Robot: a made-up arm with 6 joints.
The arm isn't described. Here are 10 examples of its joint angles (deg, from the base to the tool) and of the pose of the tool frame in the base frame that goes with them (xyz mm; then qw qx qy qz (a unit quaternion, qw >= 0)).
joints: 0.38 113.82 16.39 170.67 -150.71 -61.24
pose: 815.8 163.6 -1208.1 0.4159 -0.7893 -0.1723 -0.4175
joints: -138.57 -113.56 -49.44 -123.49 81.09 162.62
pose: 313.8 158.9 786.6 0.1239 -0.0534 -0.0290 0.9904
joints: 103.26 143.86 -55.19 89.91 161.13 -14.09
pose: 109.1 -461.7 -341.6 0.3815 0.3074 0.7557 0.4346
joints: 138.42 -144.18 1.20 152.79 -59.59 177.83
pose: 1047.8 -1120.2 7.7 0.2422 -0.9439 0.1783 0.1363
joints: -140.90 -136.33 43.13 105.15 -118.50 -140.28
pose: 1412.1 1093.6 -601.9 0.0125 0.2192 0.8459 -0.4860
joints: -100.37 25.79 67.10 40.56 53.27 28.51
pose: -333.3 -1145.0 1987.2 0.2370 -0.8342 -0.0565 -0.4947
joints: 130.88 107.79 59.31 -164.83 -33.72 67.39
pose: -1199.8 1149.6 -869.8 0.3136 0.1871 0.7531 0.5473
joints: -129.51 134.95 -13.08 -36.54 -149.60 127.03
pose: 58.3 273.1 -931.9 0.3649 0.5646 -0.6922 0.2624
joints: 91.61 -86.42 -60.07 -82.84 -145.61 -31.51
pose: 19.3 24.7 679.7 0.0839 0.4720 -0.6648 -0.5729
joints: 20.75 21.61 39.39 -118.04 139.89 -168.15
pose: 1327.2 583.4 1420.3 0.4724 -0.2834 0.7598 -0.3454
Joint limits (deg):
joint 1: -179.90..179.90
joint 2: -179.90..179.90
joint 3: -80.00..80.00
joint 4: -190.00..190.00
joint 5: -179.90..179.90
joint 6: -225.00..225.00
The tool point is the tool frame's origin. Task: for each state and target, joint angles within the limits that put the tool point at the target. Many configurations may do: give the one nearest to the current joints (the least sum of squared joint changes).
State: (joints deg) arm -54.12 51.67 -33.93 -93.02 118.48 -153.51
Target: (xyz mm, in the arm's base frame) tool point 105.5 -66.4 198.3
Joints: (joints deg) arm -46.86 5.84 -75.00 -101.36 118.48 -153.51
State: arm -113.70 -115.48 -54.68 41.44 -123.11 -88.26
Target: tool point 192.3 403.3 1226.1
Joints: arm -129.33 -88.37 -37.10 48.20 -123.11 -88.26
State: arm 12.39 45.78 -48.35 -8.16 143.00 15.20
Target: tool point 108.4 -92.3 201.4
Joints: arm 18.13 8.39 -80.00 -40.74 143.00 15.20
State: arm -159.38 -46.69 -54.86 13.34 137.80 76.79
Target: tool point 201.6 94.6 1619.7
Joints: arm -179.90 -60.85 -16.79 53.99 137.80 76.79
